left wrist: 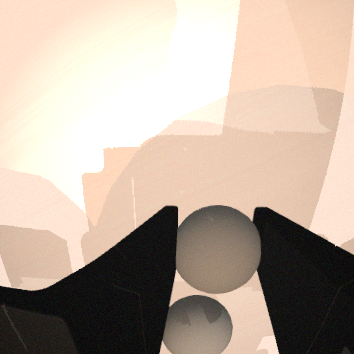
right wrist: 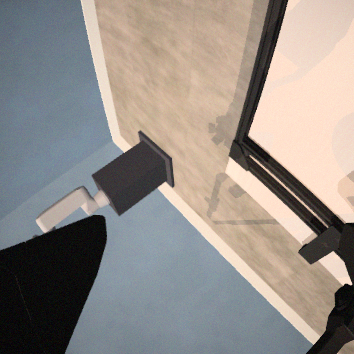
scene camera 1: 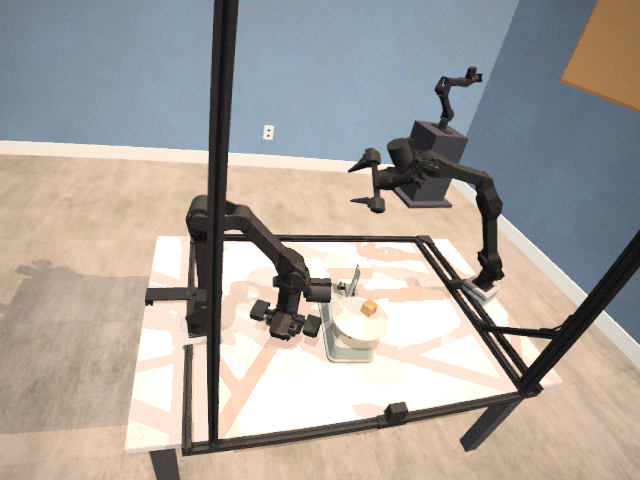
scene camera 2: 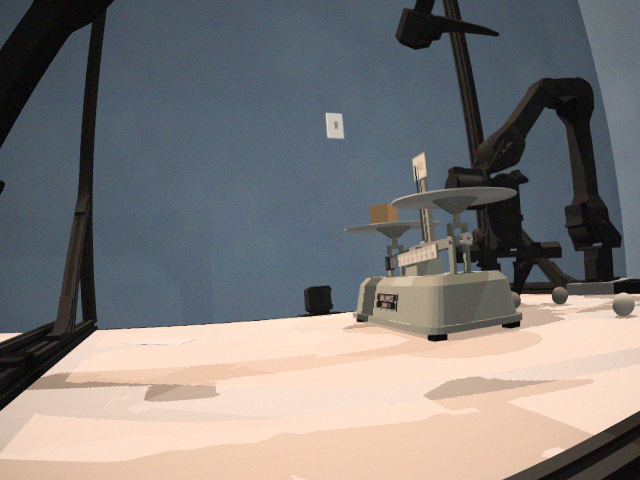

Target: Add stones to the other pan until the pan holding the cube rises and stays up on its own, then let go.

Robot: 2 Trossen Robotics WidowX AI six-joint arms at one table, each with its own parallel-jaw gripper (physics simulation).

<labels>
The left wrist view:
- left gripper: 215,218
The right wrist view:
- right gripper: 230,233
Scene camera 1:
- left gripper: 282,338
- right gripper: 349,186
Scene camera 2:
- left gripper: 507,304
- balance scale: 426,300
</labels>
